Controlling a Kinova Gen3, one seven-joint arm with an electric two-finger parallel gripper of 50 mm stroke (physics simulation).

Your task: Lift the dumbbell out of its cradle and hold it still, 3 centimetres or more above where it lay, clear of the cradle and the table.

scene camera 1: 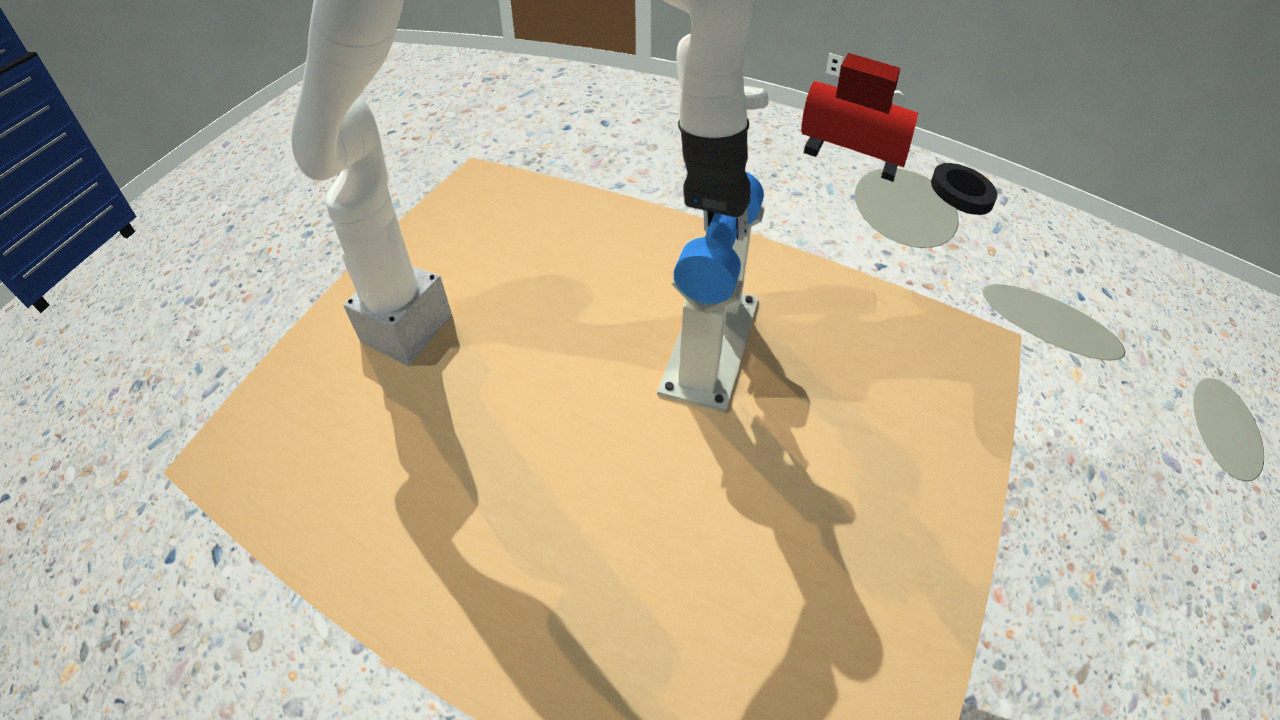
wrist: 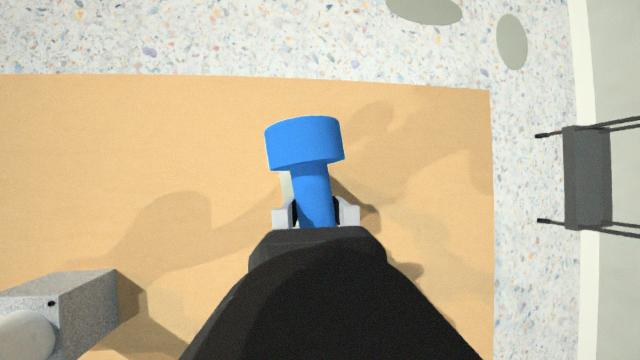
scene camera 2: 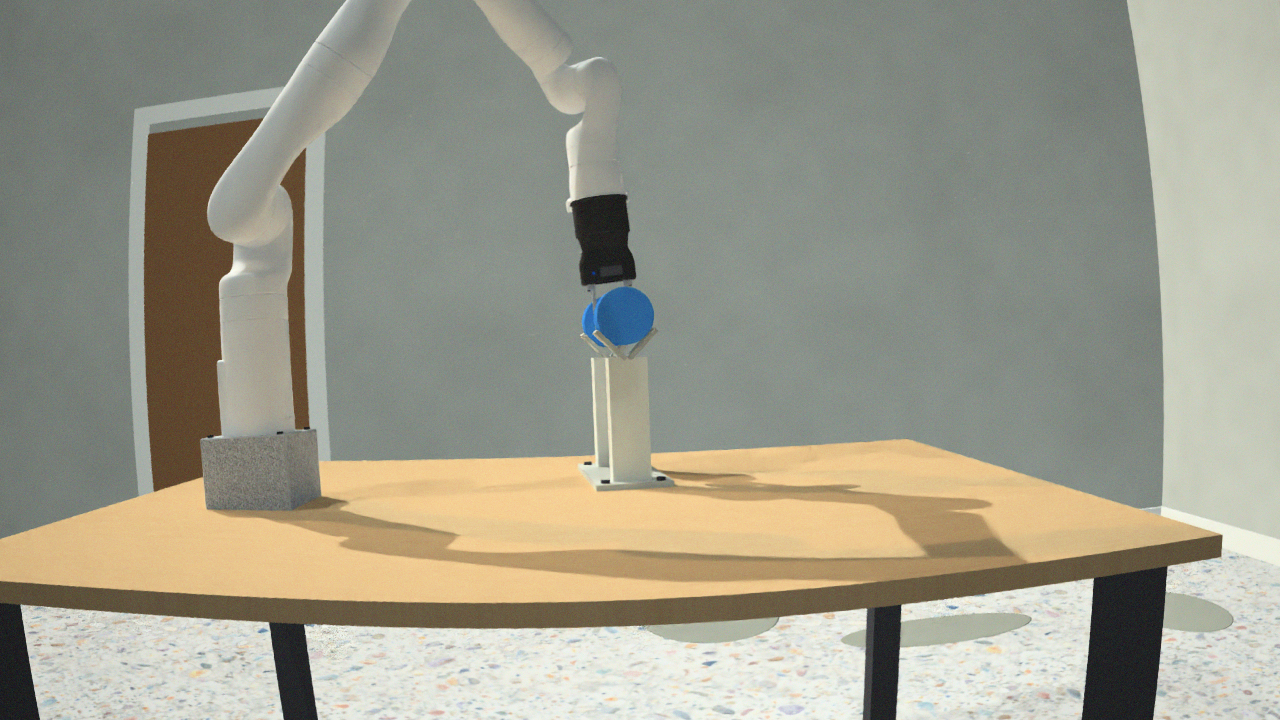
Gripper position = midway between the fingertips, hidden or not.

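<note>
Looking through scene camera 1, I see my gripper [scene camera 1: 726, 231] and a blue dumbbell [scene camera 1: 707, 270]. The wrist view shows me the dumbbell [wrist: 304, 145] too, along with my gripper [wrist: 315, 206]. In scene camera 2 there is a pale cradle [scene camera 2: 620, 382], and that camera also has the blue dumbbell [scene camera 2: 624, 315] and my gripper [scene camera 2: 614, 329].
</note>
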